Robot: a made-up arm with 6 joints. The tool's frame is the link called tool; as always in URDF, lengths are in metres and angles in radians. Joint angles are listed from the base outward.
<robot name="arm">
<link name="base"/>
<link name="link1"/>
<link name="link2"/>
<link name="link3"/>
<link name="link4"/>
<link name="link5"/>
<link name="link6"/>
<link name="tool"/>
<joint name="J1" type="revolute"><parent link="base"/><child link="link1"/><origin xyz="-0.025 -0.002 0.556"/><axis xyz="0 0 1"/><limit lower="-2.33" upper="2.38"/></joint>
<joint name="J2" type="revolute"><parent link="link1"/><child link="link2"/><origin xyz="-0.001 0.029 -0.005"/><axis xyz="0.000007 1 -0.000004"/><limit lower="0.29" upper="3.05"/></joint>
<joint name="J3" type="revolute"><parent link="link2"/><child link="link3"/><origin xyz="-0.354 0.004 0.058"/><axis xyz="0.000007 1 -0.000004"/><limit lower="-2.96" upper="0"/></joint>
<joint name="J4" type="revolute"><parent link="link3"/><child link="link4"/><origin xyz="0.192 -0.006 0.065"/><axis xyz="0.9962 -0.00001 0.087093"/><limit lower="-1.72" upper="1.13"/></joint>
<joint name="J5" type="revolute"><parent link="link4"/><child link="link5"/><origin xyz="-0.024 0.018 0.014"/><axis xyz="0.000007 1 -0.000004"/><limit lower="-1.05" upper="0.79"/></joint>
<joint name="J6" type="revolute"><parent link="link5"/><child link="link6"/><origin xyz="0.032 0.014 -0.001"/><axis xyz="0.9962 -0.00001 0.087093"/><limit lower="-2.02" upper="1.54"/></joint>
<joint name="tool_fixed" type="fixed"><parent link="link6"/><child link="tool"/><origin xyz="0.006 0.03 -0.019" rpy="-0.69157 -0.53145 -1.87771"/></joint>
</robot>
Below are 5 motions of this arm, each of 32 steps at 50 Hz.
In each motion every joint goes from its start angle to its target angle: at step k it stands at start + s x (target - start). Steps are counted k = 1, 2, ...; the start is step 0. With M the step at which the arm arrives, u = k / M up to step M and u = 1 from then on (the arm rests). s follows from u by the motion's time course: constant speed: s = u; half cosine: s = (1 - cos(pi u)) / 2; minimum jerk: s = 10 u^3 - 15 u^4 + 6 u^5.
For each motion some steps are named. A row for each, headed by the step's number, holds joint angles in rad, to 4 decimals.
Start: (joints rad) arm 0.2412 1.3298 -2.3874 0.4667 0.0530 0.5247
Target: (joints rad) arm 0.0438 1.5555 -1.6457 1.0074 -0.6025 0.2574
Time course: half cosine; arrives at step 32
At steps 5, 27, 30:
5: 0.2295 1.3431 -2.3436 0.4986 0.0143 0.5089
27: 0.0555 1.5422 -1.6895 0.9755 -0.5638 0.2732
30: 0.0457 1.5533 -1.6528 1.0022 -0.5962 0.2600

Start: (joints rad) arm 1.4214 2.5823 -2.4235 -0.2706 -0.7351 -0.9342
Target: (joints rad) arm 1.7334 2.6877 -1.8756 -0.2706 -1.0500 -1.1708
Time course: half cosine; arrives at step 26
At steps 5, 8, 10, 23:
5: 1.4490 2.5916 -2.3750 -0.2706 -0.7630 -0.9551
8: 1.4888 2.6051 -2.3052 -0.2706 -0.8031 -0.9853
10: 1.5221 2.6163 -2.2467 -0.2706 -0.8367 -1.0106
23: 1.7233 2.6843 -1.8934 -0.2706 -1.0398 -1.1631

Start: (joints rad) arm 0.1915 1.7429 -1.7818 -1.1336 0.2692 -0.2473
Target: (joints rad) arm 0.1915 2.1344 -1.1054 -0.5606 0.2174 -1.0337
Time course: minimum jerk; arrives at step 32
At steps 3, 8, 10, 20, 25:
3: 0.1915 1.7457 -1.7770 -1.1295 0.2688 -0.2529
8: 0.1915 1.7834 -1.7118 -1.0743 0.2638 -0.3287
10: 0.1915 1.8134 -1.6600 -1.0305 0.2599 -0.3889
20: 0.1915 2.0267 -1.2916 -0.7183 0.2317 -0.8173
25: 0.1915 2.1057 -1.1550 -0.6026 0.2212 -0.9760

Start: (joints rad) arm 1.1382 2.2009 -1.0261 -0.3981 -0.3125 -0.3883
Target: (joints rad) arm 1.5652 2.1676 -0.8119 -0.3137 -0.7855 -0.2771
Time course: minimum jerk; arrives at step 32
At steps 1, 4, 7, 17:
1: 1.1383 2.2009 -1.0260 -0.3981 -0.3126 -0.3883
4: 1.1451 2.2004 -1.0227 -0.3967 -0.3201 -0.3865
7: 1.1695 2.1985 -1.0104 -0.3919 -0.3472 -0.3801
17: 1.3767 2.1823 -0.9065 -0.3510 -0.5766 -0.3262

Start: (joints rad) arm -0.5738 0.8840 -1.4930 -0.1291 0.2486 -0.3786
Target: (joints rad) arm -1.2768 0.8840 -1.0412 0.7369 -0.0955 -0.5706
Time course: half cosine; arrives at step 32
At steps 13, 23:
13: -0.8233 0.8840 -1.3327 0.1782 0.1265 -0.4467
23: -1.1483 0.8840 -1.1238 0.5786 -0.0326 -0.5355

